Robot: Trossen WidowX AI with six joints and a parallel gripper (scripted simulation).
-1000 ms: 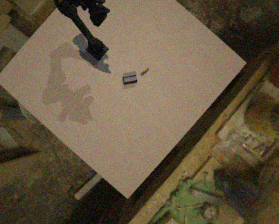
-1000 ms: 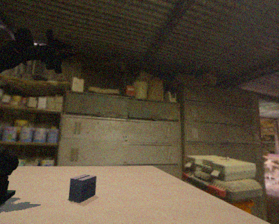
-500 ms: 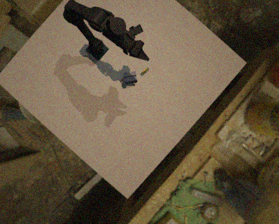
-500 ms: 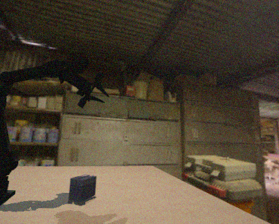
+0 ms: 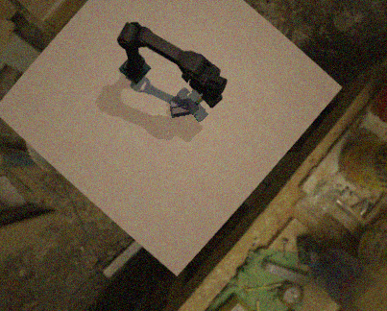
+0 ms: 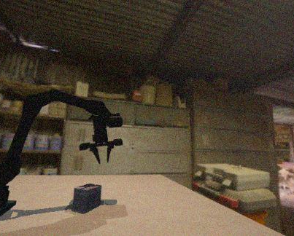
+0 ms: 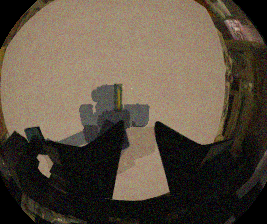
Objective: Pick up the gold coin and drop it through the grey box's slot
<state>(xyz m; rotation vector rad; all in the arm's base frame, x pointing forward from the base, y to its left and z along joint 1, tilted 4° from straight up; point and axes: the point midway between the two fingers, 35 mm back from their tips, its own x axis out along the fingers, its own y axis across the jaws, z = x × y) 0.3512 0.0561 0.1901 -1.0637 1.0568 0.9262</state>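
Now: the gold coin 130 mm below my gripper tip and 10 mm behind it.
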